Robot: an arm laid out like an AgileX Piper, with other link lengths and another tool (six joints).
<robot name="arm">
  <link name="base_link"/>
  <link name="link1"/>
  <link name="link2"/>
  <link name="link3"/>
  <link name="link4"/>
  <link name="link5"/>
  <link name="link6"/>
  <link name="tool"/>
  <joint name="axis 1" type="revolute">
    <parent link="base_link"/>
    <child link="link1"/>
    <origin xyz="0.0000 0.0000 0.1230"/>
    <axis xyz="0 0 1"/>
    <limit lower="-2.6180" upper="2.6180"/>
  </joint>
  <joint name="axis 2" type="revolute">
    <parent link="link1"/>
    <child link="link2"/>
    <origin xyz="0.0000 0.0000 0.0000"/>
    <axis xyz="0 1 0"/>
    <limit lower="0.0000" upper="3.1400"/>
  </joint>
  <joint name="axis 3" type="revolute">
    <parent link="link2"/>
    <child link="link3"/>
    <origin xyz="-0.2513 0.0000 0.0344"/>
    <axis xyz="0 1 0"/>
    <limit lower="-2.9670" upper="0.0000"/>
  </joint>
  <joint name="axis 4" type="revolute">
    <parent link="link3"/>
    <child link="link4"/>
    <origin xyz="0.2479 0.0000 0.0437"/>
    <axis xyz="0.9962 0 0.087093"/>
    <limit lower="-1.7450" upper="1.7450"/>
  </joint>
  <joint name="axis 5" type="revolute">
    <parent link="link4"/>
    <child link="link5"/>
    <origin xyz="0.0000 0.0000 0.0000"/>
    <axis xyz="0 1 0"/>
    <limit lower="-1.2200" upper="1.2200"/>
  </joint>
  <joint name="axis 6" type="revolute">
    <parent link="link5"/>
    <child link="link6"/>
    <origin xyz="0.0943 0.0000 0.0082"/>
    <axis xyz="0.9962 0 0.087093"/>
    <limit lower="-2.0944" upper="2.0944"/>
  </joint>
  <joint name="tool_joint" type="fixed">
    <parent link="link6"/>
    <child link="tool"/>
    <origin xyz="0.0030 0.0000 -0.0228" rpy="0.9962 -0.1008 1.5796"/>
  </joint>
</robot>
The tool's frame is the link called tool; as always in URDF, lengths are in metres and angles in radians.
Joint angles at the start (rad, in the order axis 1, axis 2, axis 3, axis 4, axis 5, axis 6):
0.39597, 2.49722, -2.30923, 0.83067, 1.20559, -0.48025
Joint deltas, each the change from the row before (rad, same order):
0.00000, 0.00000, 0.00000, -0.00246, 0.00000, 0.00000
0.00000, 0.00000, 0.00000, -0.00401, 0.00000, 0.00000
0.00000, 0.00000, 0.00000, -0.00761, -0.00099, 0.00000
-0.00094, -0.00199, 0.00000, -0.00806, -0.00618, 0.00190
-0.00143, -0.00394, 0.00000, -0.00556, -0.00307, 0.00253
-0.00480, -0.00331, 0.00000, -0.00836, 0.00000, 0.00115
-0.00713, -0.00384, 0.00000, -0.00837, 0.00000, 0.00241
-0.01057, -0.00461, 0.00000, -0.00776, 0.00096, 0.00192
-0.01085, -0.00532, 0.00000, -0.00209, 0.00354, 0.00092
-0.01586, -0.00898, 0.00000, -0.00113, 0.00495, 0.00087
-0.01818, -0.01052, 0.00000, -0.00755, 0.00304, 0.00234
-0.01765, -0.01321, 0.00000, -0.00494, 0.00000, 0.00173
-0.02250, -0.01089, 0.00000, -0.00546, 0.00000, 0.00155
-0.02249, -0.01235, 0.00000, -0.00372, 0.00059, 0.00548
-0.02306, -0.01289, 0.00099, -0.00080, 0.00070, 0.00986
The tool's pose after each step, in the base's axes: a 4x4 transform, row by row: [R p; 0 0 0 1], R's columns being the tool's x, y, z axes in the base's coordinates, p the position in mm. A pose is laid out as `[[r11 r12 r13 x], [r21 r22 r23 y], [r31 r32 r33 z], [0 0 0 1]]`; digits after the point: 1 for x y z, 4 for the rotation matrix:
[[-0.5419 0.7410 0.3966 419.0], [0.5599 -0.0337 0.8279 244.6], [0.6268 0.6707 -0.3966 168.7], [0 0 0 1]]
[[-0.5431 0.7399 0.3969 419.1], [0.5620 -0.0309 0.8266 244.3], [0.6239 0.6720 -0.3990 168.5], [0 0 0 1]]
[[-0.5453 0.7375 0.3983 419.4], [0.5662 -0.0263 0.8239 243.8], [0.6181 0.6748 -0.4032 168.0], [0 0 0 1]]
[[-0.5467 0.7322 0.4062 420.3], [0.5727 -0.0270 0.8193 243.0], [0.6109 0.6805 -0.4046 168.5], [0 0 0 1]]
[[-0.5475 0.7280 0.4126 420.8], [0.5771 -0.0285 0.8162 242.0], [0.6060 0.6850 -0.4046 170.1], [0 0 0 1]]
[[-0.5480 0.7242 0.4187 422.0], [0.5836 -0.0276 0.8116 239.3], [0.5993 0.6890 -0.4075 171.2], [0 0 0 1]]
[[-0.5462 0.7206 0.4272 423.7], [0.5917 -0.0291 0.8056 235.7], [0.5929 0.6928 -0.4104 172.5], [0 0 0 1]]
[[-0.5429 0.7167 0.4377 426.0], [0.6007 -0.0328 0.7988 230.5], [0.5868 0.6966 -0.4127 174.3], [0 0 0 1]]
[[-0.5391 0.7145 0.4459 427.9], [0.6059 -0.0386 0.7946 225.6], [0.5850 0.6985 -0.4121 176.7], [0 0 0 1]]
[[-0.5340 0.7106 0.4581 430.5], [0.6122 -0.0486 0.7892 218.4], [0.5831 0.7019 -0.4091 181.0], [0 0 0 1]]
[[-0.5284 0.7036 0.4751 433.6], [0.6237 -0.0579 0.7795 209.8], [0.5760 0.7082 -0.4082 185.6], [0 0 0 1]]
[[-0.5241 0.6933 0.4947 436.5], [0.6337 -0.0706 0.7703 201.5], [0.5690 0.7172 -0.4023 191.6], [0 0 0 1]]
[[-0.5153 0.6836 0.5169 440.3], [0.6469 -0.0854 0.7578 191.0], [0.5622 0.7249 -0.3982 196.5], [0 0 0 1]]
[[-0.5033 0.6749 0.5397 443.5], [0.6597 -0.1032 0.7444 180.6], [0.5581 0.7307 -0.3933 202.2], [0 0 0 1]]
[[-0.4861 0.6684 0.5630 446.3], [0.6721 -0.1257 0.7297 170.1], [0.5585 0.7331 -0.3882 208.1], [0 0 0 1]]

